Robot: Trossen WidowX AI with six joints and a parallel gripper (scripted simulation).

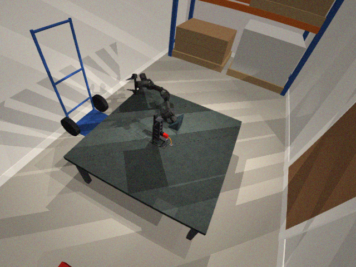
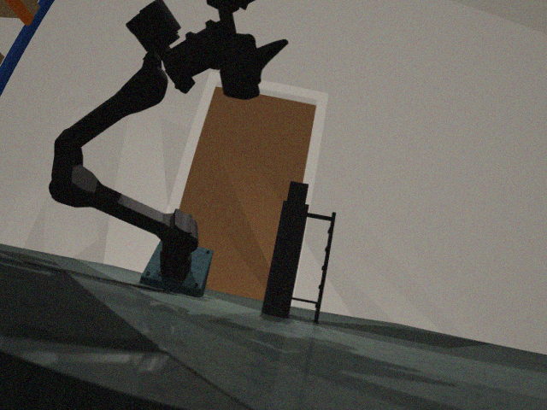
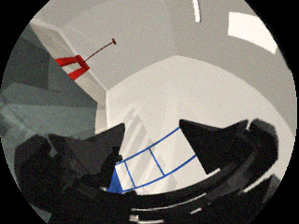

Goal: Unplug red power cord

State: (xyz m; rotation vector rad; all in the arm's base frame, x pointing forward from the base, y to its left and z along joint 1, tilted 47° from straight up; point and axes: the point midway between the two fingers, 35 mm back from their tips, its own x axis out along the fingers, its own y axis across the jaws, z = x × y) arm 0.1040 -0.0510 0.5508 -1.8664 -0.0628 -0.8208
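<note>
Right now my gripper tip is 45 cm to the right of the red plug, 30 cm above it and 13 cm short of it.
</note>
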